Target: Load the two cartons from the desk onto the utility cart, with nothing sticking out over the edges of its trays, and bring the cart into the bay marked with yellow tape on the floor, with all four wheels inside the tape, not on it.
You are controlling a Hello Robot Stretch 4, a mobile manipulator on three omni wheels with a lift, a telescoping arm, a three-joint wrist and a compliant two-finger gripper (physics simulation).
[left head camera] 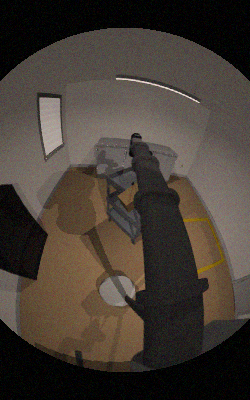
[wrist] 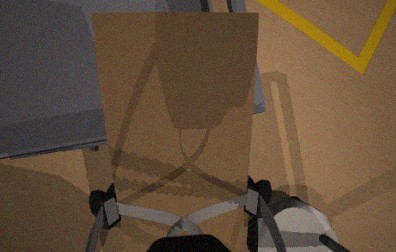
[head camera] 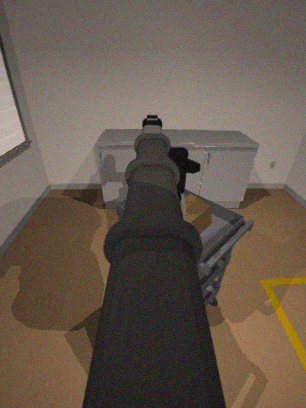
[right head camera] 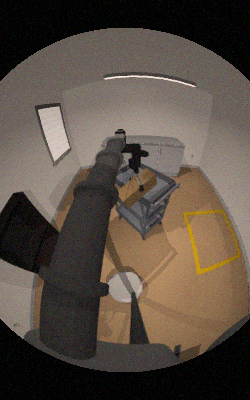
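Pixels of known places: gripper, fingertip midpoint: (wrist: pixel 181 191) (right head camera: pixel 135 186); robot's base, origin of the base link: (left head camera: pixel 116 289) (right head camera: pixel 125 285).
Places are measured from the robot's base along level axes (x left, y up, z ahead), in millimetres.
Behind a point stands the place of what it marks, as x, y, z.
Note:
My gripper (wrist: pixel 181 191) @(-87, 989, 721) (right head camera: pixel 137 183) @(-87, 989, 721) is shut on a brown carton (wrist: pixel 180 100) @(-155, 1061, 769) (head camera: pixel 201 214) @(-196, 1057, 731) (right head camera: pixel 148 181) @(-183, 1036, 722), one finger on each side. The far part of the carton is over the cart's upper tray; the near part reaches past the tray edge, above the floor. Whether it touches the tray I cannot tell. The grey-blue utility cart (head camera: pixel 227 246) @(-363, 836, 777) (left head camera: pixel 122 220) @(-52, 123, 1015) (right head camera: pixel 160 185) @(-372, 767, 1001) (wrist: pixel 45 75) @(-83, 767, 1039) stands at an angle in front of the desk-height cabinet, partly behind my arm. The yellow tape bay (head camera: pixel 285 318) @(-1056, -27, 839) (left head camera: pixel 215 238) @(-2118, -23, 655) (right head camera: pixel 192 245) @(-1033, -28, 540) (wrist: pixel 315 38) @(-1027, -27, 416) is on the floor to the right. I cannot make out a second carton.
A long grey cabinet (head camera: pixel 225 175) @(-889, 492, 2287) (left head camera: pixel 162 157) @(-858, 725, 2287) (right head camera: pixel 170 159) @(-919, 480, 2288) stands against the back wall. A white disc (left head camera: pixel 116 291) @(7, 187, -11) (right head camera: pixel 122 286) @(21, 187, 2) (wrist: pixel 300 227) @(-84, 187, 52) lies on the floor nearer me. A dark object (left head camera: pixel 20 235) (right head camera: pixel 25 232) is at the left. My arm hides much of the middle.

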